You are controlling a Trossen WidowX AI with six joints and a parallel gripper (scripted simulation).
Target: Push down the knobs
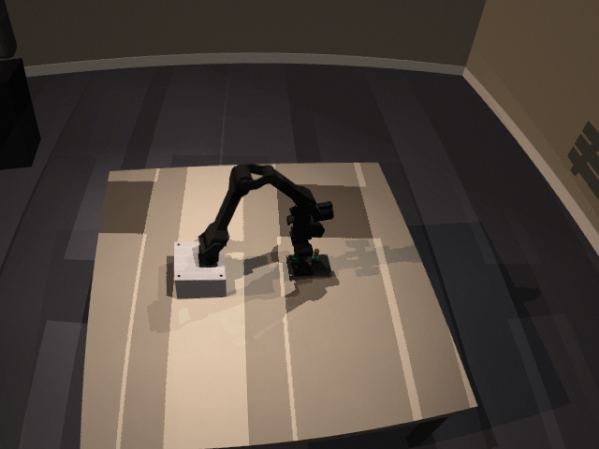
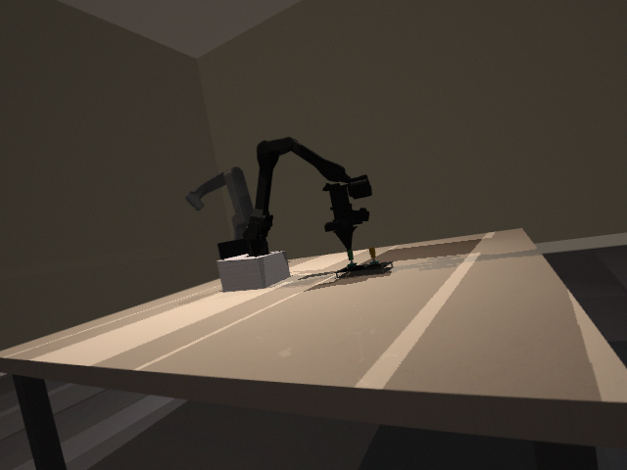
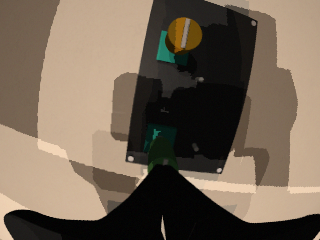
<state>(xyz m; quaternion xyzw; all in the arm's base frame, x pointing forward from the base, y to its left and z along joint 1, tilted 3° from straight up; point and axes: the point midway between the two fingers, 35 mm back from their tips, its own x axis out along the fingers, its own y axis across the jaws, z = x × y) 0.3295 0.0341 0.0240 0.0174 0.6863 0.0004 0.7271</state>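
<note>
Now: the green knob 10 mm below my gripper tip. From my gripper tip the other things lie so: orange knob: 80 mm ahead, 20 mm below.
</note>
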